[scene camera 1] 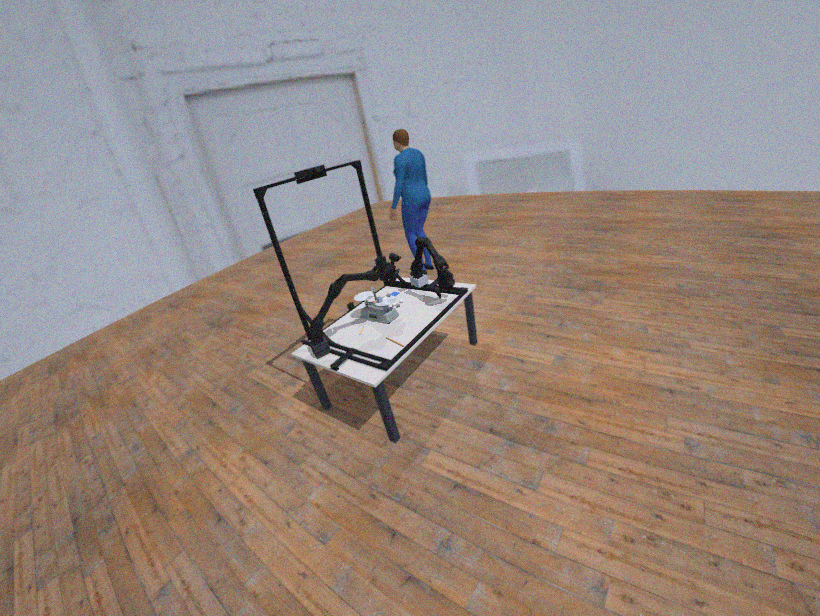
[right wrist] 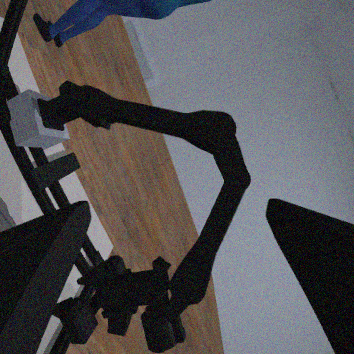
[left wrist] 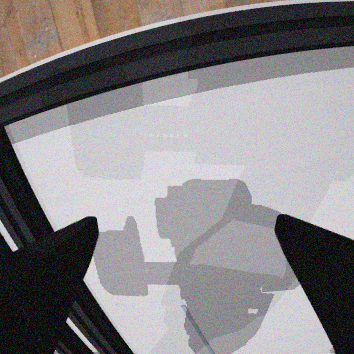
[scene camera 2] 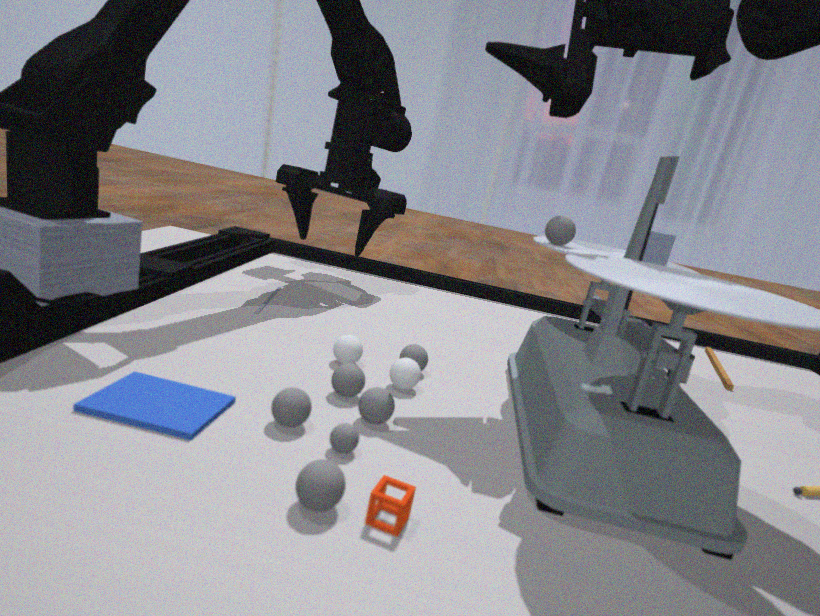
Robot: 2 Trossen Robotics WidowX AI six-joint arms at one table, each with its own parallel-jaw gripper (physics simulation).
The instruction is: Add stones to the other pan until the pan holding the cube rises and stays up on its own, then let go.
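Pixels of known places: left gripper, fingertip midpoint: (scene camera 1: 444, 295) (right wrist: 64, 294) (left wrist: 188, 224) (scene camera 2: 329, 247); right gripper, fingertip midpoint: (scene camera 1: 399, 263) (right wrist: 179, 208); left arm's base, origin of the base link: (scene camera 1: 418, 276) (right wrist: 50, 115) (scene camera 2: 52, 210); right arm's base, origin of the base link: (scene camera 1: 318, 341).
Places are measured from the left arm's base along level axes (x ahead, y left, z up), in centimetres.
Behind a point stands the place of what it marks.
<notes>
A grey balance (scene camera 1: 379, 314) {x 52.9, y 17.8, z -2.9 cm} (scene camera 2: 623, 450) {x 50.8, y -2.2, z -3.6 cm} stands on the table. In scene camera 2 its near pan (scene camera 2: 722, 295) {x 53.4, y 0.0, z 6.8 cm} is bare where it shows; a grey stone (scene camera 2: 560, 230) {x 42.1, y 16.2, z 7.1 cm} rests on the far pan's left edge. A grey-blue cube (scene camera 2: 660, 247) {x 50.5, y 16.0, z 7.6 cm} shows behind the upright pointer; I cannot tell which pan bears it. Several loose grey and white stones (scene camera 2: 320, 485) {x 35.9, y -12.8, z -6.6 cm} (scene camera 2: 376, 405) {x 34.1, y -1.5, z -6.8 cm} (scene camera 2: 348, 349) {x 27.3, y 7.2, z -6.9 cm} lie left of the balance. My left gripper (scene camera 2: 331, 246) {x 8.4, y 36.7, z -4.5 cm} (left wrist: 188, 224) {x 8.4, y 36.7, z -4.5 cm} is open and empty above the table's far side. My right gripper (right wrist: 179, 208) {x 29.7, y 21.4, z 26.4 cm} is open and empty, high above the balance.
An orange open-frame cube (scene camera 2: 391, 507) {x 39.2, y -9.6, z -8.5 cm} lies beside the nearest stone. A flat blue square (scene camera 1: 394, 293) {x 19.8, y -9.1, z -8.3 cm} (scene camera 2: 155, 404) {x 21.2, y -9.2, z -8.3 cm} lies left of the stones. An orange pencil (scene camera 2: 719, 368) {x 63.3, y 43.9, z -8.1 cm} and a yellow one (scene camera 2: 808, 491) {x 65.5, y 13.0, z -8.2 cm} lie right of the balance. A black frame (scene camera 1: 283, 258) {x 94.9, y -6.6, z 51.2 cm} rises over the table.
</notes>
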